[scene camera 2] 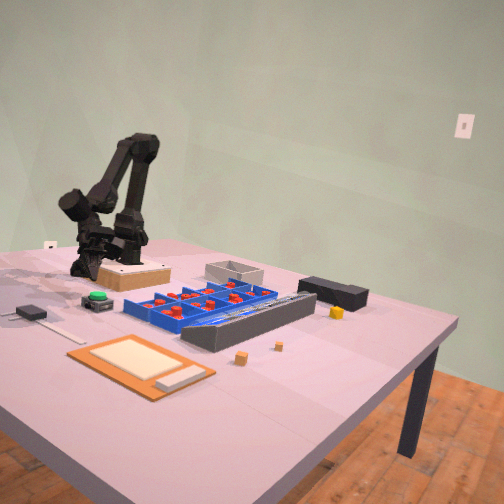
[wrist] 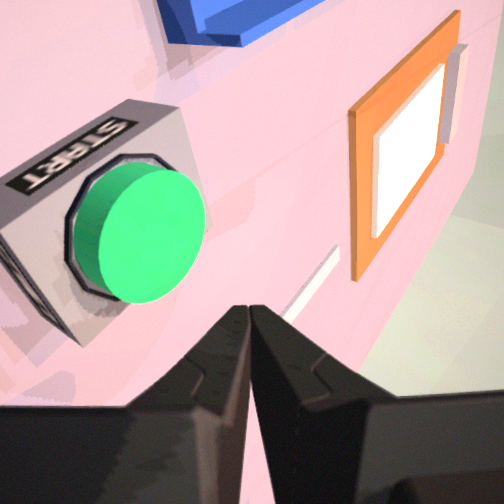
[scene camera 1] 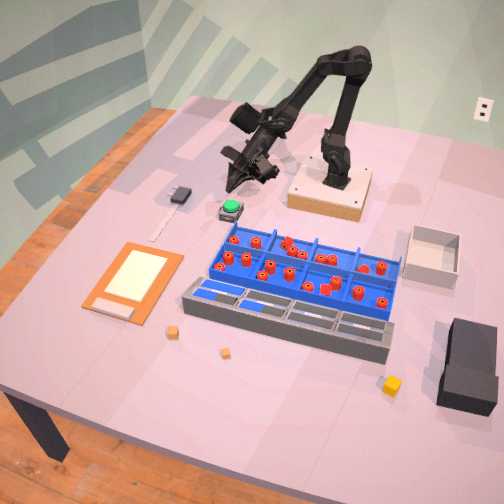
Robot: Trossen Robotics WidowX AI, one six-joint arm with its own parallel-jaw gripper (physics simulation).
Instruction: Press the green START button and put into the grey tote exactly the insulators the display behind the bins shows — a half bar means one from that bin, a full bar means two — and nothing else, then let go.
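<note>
The green START button [scene camera 1: 232, 208] sits on its grey box on the table, left of the arm's base. In the wrist view the green START button [wrist: 140, 235] is close, just up and left of my fingertips. My gripper [wrist: 250, 315] is shut and empty, hovering just above and beside the button [scene camera 2: 97, 297]. The gripper [scene camera 1: 240, 178] hangs over the table behind the button. The blue bin tray [scene camera 1: 305, 272] holds several red insulators. The display bar [scene camera 1: 288, 317] lies in front of the bins. The grey tote [scene camera 1: 433, 255] stands at the right.
An orange-framed white pad [scene camera 1: 133, 281] lies at the left. A black box [scene camera 1: 469, 364] sits at the right front. A yellow cube [scene camera 1: 392, 385] and two small tan cubes [scene camera 1: 225, 353] lie near the front. A small dark device [scene camera 1: 180, 195] lies left of the button.
</note>
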